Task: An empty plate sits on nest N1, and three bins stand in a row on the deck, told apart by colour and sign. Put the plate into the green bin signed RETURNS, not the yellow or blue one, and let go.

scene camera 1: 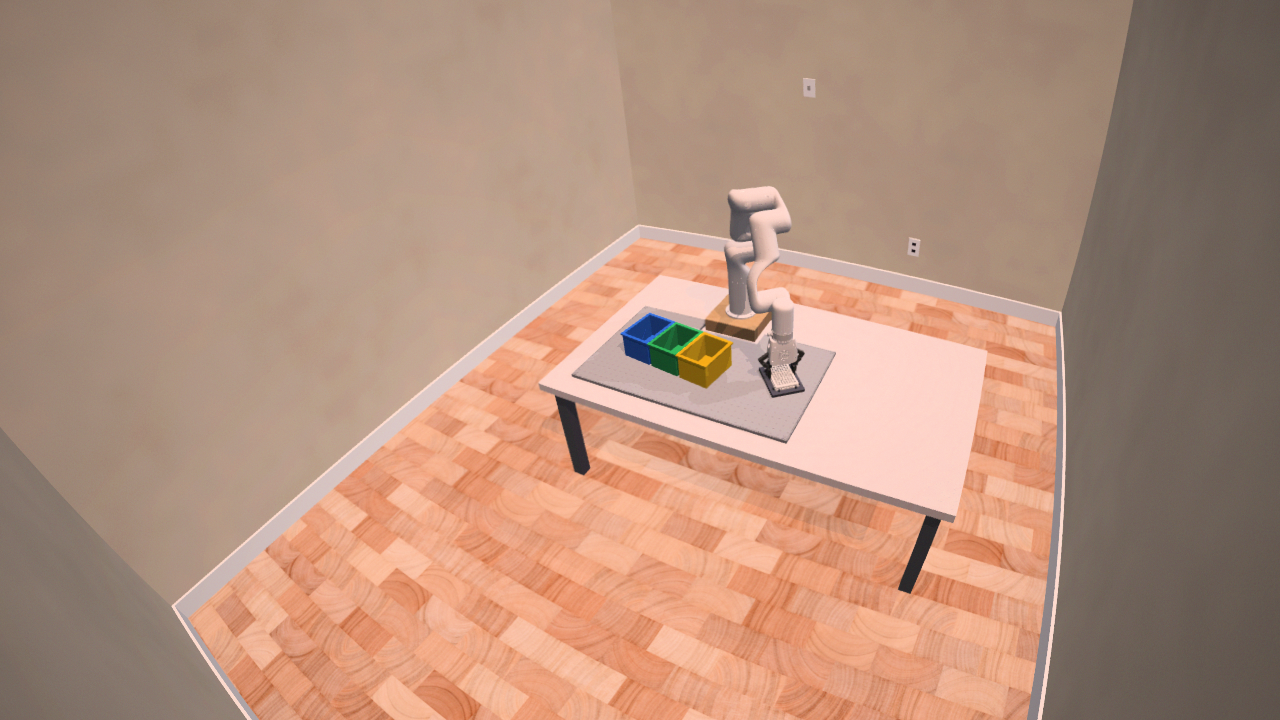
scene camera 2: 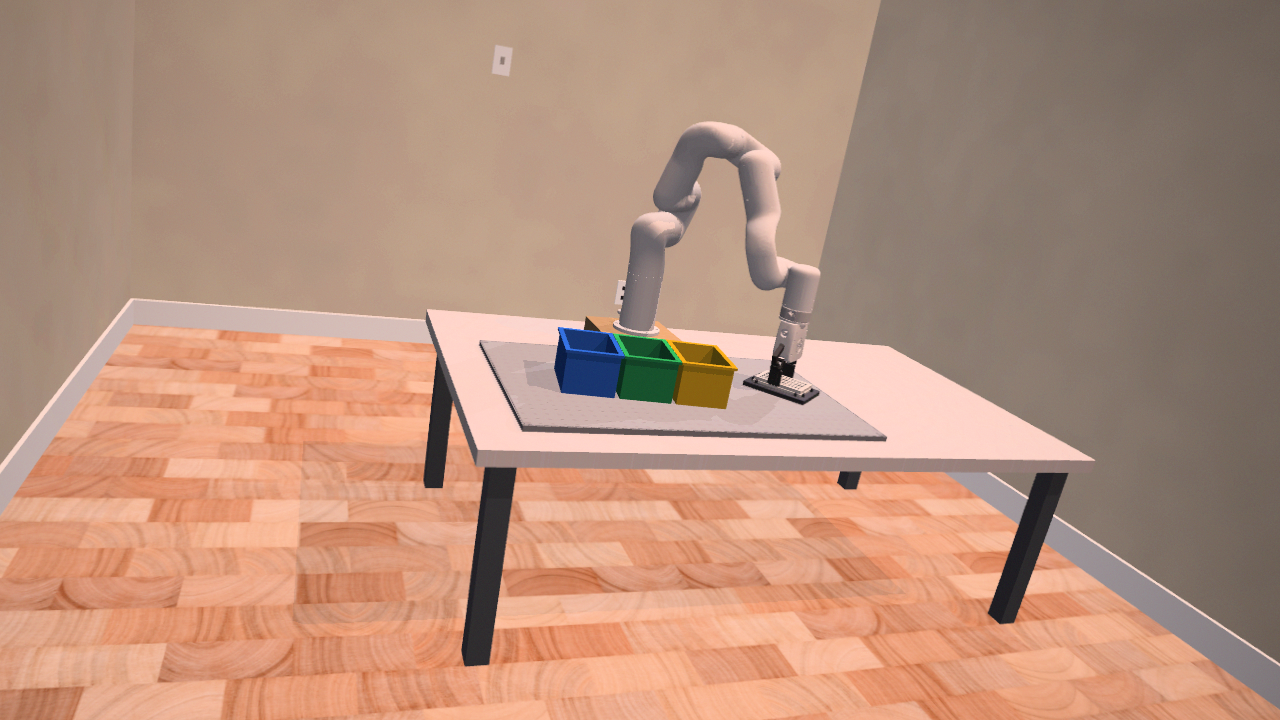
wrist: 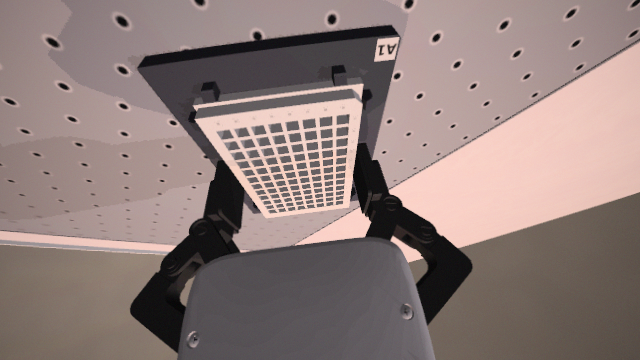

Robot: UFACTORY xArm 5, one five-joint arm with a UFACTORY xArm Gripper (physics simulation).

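Frame: origin at the arm's base, x right, y ahead, z up, level; millimetres.
Where they show: gripper, fingertip midpoint: (scene camera 1: pixel 780 374) (scene camera 2: pixel 779 381) (wrist: pixel 295 164); arm's base at its link origin: (scene camera 1: pixel 741 311) (scene camera 2: pixel 635 329).
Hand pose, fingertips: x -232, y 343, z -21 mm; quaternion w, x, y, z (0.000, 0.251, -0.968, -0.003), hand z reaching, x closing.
Observation:
Each offset is from my fingertips to the top centre of the thing. "*": to the spot under its first point. Level surfaces: height alone.
The white plate @(dx -4, dy +8, dz +7 mm) (scene camera 1: pixel 784 377) (scene camera 2: pixel 792 385) (wrist: pixel 295 160), with a grid of square wells, lies flat in the dark nest @(dx -4, dy +8, dz +2 mm) (scene camera 1: pixel 787 393) (scene camera 2: pixel 754 385) (wrist: pixel 260 70), whose label reads A1 in the wrist view. My gripper (scene camera 1: pixel 781 366) (scene camera 2: pixel 781 370) (wrist: pixel 295 164) points down over it and is shut on the plate, one black finger against each long side. The green bin @(dx +396, dy -23, dz +80 mm) (scene camera 1: pixel 664 356) (scene camera 2: pixel 648 379) stands between the blue bin @(* dx +534, dy +16, dz +42 mm) (scene camera 1: pixel 637 347) (scene camera 2: pixel 587 374) and the yellow bin @(* dx +247, dy +110, dz +65 mm) (scene camera 1: pixel 704 368) (scene camera 2: pixel 703 386). The bins' signs cannot be read.
The bins and nest stand on a grey perforated deck @(dz -20 mm) (scene camera 1: pixel 751 411) (scene camera 2: pixel 716 425) (wrist: pixel 475 115) on the white table @(dz -33 mm) (scene camera 1: pixel 904 411) (scene camera 2: pixel 948 420). The yellow bin is nearest the nest. My arm's base stands on a wooden block (scene camera 1: pixel 738 329) behind the deck.

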